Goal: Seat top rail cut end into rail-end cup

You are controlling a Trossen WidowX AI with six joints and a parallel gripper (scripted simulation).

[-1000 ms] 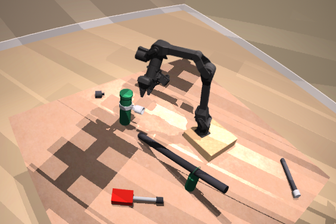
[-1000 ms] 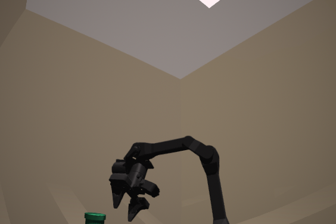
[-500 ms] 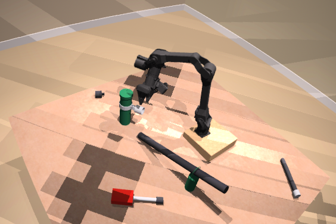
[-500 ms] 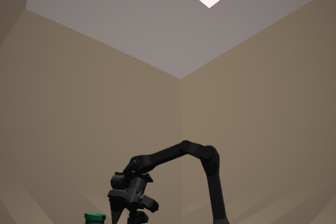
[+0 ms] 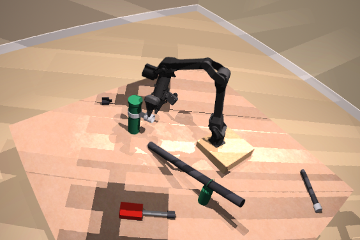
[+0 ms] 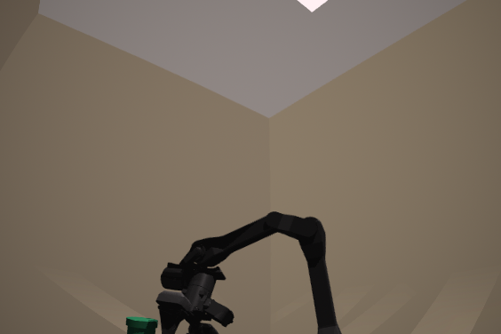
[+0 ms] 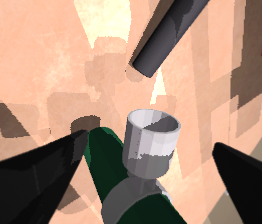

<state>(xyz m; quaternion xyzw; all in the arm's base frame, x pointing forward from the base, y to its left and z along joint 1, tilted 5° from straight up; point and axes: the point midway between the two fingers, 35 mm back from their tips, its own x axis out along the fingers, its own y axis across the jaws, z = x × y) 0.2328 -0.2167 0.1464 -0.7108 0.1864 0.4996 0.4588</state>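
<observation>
The pale rail-end cup is 2 cm ahead of my gripper tip, 1 cm to the right of it and 1 cm below it. The rest, counted from my gripper tip: green loop cap 1 cm behind, 43 cm to the left, 4 cm below.
</observation>
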